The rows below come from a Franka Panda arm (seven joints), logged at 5 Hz.
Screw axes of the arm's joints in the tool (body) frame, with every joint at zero. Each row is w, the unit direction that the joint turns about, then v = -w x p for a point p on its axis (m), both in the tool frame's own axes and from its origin. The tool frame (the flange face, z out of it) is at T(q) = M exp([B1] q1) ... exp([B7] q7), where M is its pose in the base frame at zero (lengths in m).
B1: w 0 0 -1 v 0 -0.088 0
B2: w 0 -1 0 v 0.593 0 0.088
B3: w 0 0 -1 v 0 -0.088 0
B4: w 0 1 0 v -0.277 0 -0.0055
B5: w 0 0 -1 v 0 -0.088 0
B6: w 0 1 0 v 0.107 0 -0.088
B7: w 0 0 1 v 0 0 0
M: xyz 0.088 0 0.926 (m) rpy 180 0 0 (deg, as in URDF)
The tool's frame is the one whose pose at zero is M.
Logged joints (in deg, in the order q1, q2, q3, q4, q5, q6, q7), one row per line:
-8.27, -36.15, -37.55, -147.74, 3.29, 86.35, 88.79
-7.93, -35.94, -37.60, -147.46, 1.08, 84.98, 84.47
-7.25, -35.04, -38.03, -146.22, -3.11, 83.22, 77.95
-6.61, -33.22, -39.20, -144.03, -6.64, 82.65, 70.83
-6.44, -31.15, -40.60, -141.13, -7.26, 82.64, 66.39
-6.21, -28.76, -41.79, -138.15, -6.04, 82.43, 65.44
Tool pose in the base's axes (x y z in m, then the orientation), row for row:
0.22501, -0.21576, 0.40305, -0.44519, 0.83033, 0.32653, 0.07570
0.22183, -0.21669, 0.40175, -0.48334, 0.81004, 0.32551, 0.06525
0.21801, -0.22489, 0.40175, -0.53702, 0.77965, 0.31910, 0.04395
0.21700, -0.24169, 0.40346, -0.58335, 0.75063, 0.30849, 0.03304
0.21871, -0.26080, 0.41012, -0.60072, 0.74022, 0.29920, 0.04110
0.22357, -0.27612, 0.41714, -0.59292, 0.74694, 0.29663, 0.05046
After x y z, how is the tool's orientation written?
As a quaternion, x y z w.
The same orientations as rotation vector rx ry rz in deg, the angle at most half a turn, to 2 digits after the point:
-76.49, 142.66, 56.10
-83.56, 140.04, 56.28
-94.05, 136.54, 55.88
-102.85, 132.34, 54.39
-105.39, 129.86, 52.49
-103.43, 130.29, 51.74

